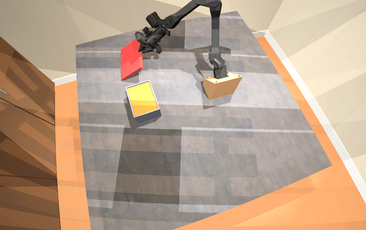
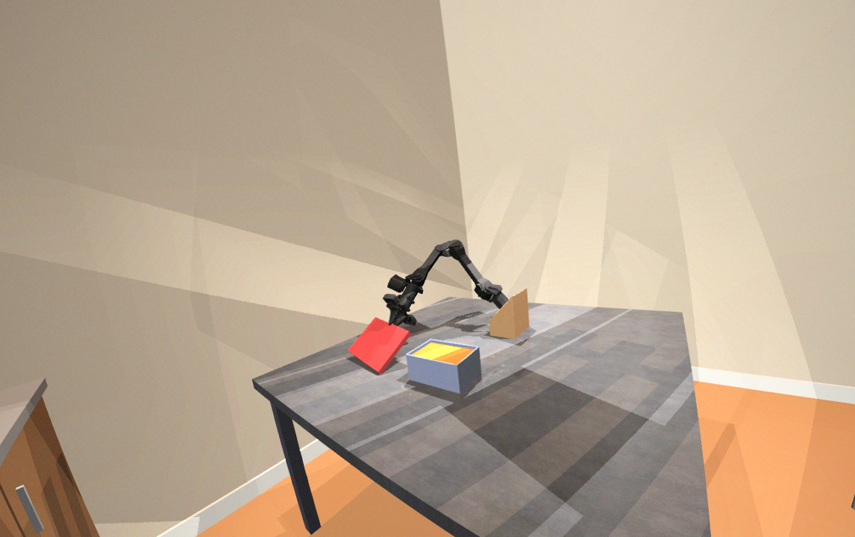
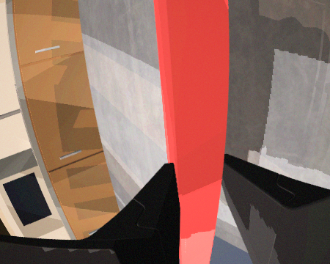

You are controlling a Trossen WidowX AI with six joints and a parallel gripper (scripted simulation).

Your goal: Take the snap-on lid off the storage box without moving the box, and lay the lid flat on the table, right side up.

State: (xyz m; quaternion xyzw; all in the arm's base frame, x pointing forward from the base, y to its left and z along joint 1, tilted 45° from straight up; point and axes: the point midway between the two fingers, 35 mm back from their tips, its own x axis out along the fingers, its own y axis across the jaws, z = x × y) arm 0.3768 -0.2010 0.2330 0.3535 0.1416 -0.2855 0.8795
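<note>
Right now my gripper tip is 7 cm short of the red lid, 2 cm to the left of it and 4 cm above it. From my gripper tip the other things lie so: storage box: 5 cm ahead, 30 cm to the left, 7 cm below.
</note>
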